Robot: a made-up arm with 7 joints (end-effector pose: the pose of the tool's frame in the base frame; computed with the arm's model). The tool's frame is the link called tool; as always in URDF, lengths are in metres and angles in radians.
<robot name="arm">
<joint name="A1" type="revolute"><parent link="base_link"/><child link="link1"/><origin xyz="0.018 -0.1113 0.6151" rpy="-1.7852 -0.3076 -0.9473"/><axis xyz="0 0 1"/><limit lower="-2.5" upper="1.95"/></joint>
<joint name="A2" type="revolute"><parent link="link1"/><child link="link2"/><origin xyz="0.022 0.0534 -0.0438" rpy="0 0.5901 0"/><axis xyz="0 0 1"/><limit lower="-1.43" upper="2.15"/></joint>
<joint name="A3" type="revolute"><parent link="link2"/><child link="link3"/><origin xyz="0.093 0.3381 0.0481" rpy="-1.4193 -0.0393 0.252"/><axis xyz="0 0 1"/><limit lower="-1.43" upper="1.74"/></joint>
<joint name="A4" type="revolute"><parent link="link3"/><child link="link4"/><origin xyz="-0.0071 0.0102 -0.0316" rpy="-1.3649 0.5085 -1.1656"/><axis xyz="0 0 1"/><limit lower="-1.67" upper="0.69"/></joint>
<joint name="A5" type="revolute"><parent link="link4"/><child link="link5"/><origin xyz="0.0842 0.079 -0.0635" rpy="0.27 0.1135 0.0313"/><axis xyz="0 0 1"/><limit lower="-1.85" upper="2.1"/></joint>
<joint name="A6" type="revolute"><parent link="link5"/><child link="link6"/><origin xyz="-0.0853 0.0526 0.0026" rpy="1.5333 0.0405 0.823"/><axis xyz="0 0 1"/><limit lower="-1.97" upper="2.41"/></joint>
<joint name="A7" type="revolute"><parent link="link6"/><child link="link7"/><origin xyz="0.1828 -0.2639 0.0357" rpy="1.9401 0.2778 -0.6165"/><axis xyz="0 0 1"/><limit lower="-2.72" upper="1.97"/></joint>
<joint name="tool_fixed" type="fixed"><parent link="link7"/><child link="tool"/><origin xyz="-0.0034 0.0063 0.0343" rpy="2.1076 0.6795 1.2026"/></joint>
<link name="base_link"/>
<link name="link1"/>
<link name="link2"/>
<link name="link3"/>
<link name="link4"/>
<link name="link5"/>
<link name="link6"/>
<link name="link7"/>
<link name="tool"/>
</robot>
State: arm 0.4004 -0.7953 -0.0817 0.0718 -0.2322 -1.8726 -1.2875
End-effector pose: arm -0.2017 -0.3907 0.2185 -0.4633 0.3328 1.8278
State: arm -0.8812 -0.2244 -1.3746 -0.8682 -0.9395 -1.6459 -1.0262
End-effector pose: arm -0.1579 -0.3802 0.8322 -0.2911 2.4686 1.2621
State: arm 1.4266 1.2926 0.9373 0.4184 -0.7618 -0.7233 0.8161
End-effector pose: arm 0.2489 -0.0894 0.5495 1.5784 1.8525 -0.3483
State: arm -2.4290 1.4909 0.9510 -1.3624 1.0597 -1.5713 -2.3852
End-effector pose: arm 0.4061 0.0529 0.4582 0.3669 -0.7802 2.3393
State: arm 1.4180 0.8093 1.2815 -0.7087 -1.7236 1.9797 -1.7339
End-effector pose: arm -0.3378 0.4369 0.4450 0.7881 -2.0849 1.8144
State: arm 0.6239 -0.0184 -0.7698 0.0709 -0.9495 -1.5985 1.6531
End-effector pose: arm -0.4221 -0.2420 0.3670 -1.7039 -0.4176 0.5084
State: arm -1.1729 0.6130 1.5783 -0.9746 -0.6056 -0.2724 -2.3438
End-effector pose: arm 0.3205 -0.4006 0.9719 1.5842 -2.5219 0.0619
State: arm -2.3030 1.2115 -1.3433 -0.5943 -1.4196 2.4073 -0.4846
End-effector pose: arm 0.4124 0.0400 0.6935 -0.4121 -0.7098 -0.2810
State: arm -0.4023 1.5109 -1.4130 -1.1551 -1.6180 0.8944 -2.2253
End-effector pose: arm -0.0783 0.3159 0.4580 1.6568 0.2077 0.4236
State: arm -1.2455 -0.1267 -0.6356 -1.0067 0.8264 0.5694 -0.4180
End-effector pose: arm 0.0234 -0.0663 0.7329 0.0595 -0.7144 0.9054
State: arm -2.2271 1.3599 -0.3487 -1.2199 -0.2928 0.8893 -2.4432
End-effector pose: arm 0.3540 0.1710 0.6944 1.6068 -1.1708 0.6638
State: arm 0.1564 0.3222 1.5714 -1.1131 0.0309 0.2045 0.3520
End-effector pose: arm 0.1208 -0.6368 0.3833 1.4904 0.4490 -1.7170
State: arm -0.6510 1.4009 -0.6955 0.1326 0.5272 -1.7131 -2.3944
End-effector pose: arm 0.0074 0.1764 0.3486 -0.2344 1.6641 -2.2969
